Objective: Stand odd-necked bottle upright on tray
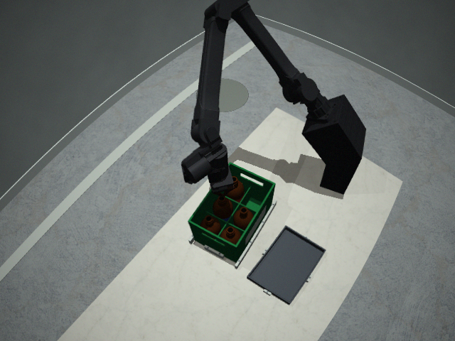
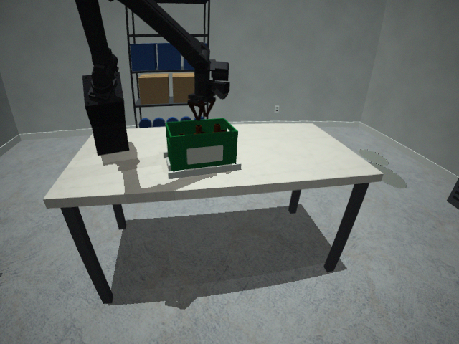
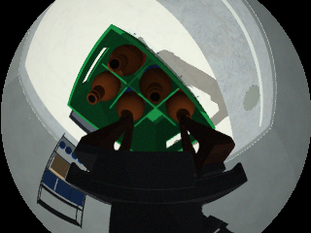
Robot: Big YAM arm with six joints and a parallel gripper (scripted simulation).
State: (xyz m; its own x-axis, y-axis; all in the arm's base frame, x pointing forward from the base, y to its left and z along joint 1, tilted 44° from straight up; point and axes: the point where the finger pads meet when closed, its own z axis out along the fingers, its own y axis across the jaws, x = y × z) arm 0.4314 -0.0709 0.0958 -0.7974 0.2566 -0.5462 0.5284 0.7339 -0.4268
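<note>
My gripper is now 1 cm past the crate, 4 cm to the right of it and 15 cm above it. Also, from my hand: tray 31 cm to the left, 22 cm below.
</note>
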